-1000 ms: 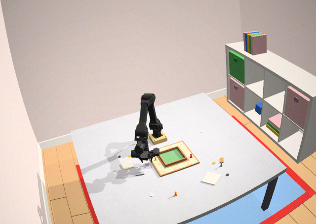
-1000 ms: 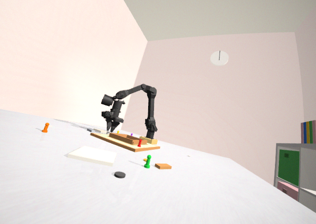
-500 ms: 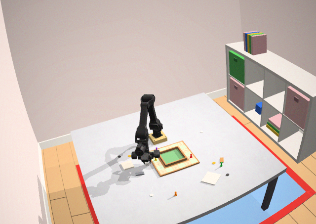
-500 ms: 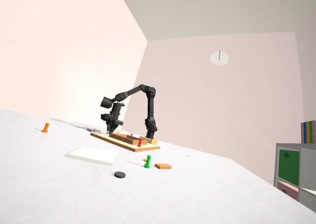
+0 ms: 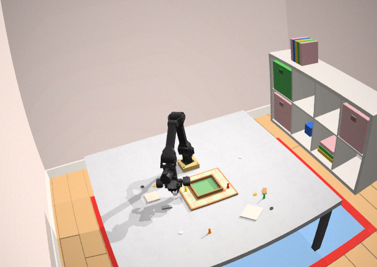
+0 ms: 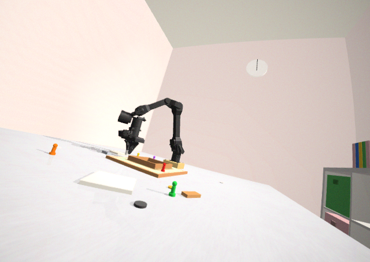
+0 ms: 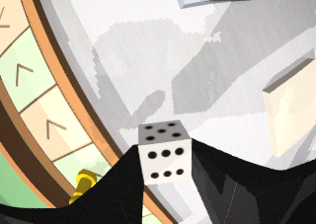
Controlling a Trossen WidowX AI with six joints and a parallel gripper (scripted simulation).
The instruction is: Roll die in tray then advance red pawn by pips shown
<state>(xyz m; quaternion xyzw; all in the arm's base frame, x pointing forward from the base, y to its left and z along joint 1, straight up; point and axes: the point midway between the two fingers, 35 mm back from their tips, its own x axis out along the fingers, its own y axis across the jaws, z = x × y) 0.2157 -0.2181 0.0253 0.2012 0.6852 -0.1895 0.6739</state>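
Right now the red pawn is 140 mm ahead of my gripper tip and 270 mm to the left of it. Also, from my gripper tip: grey block 60 mm ahead, 90 mm to the right, 20 mm below; yellow pawn 10 mm ahead, 70 mm to the left; die right at my gripper tip.
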